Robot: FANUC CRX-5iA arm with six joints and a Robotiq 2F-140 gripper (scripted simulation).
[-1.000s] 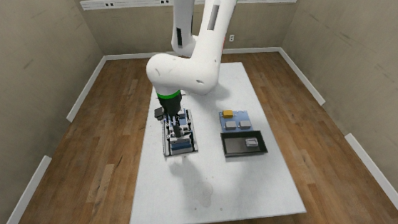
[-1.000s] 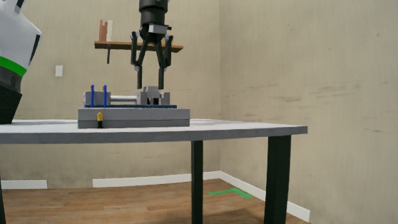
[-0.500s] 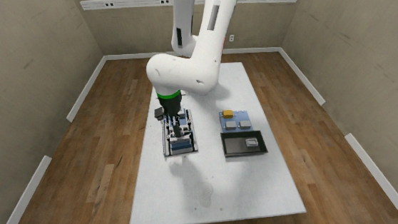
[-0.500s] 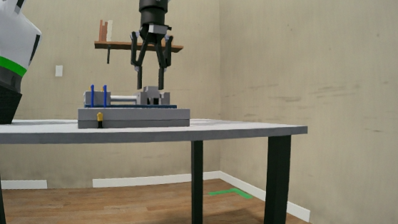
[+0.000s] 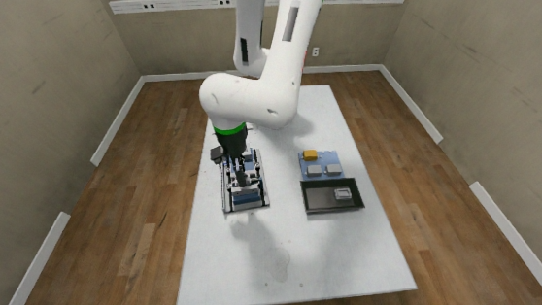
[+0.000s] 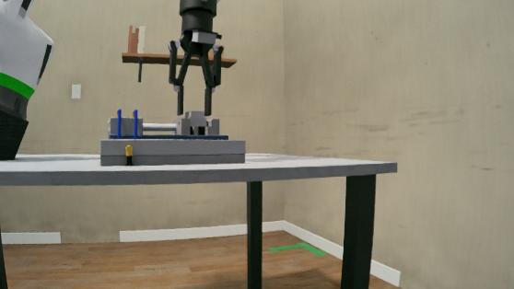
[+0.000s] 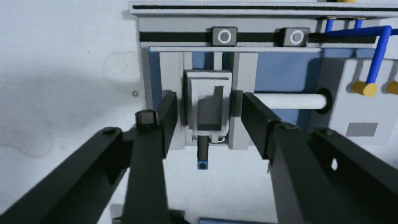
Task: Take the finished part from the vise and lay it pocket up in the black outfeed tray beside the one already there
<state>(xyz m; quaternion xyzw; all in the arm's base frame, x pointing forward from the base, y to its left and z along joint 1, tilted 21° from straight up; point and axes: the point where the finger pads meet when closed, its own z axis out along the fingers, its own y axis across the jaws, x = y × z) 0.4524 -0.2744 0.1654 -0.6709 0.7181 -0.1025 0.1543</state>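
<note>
Right now my hand is 80 mm past the vise screw rod, 60 mm above it and 10 mm to the right of it. From my hand the other things lie so: blue pallet: 370 mm to the left, 130 mm below, 50 mm behind; orange block: 330 mm to the left, 110 mm below, 100 mm behind.
</note>
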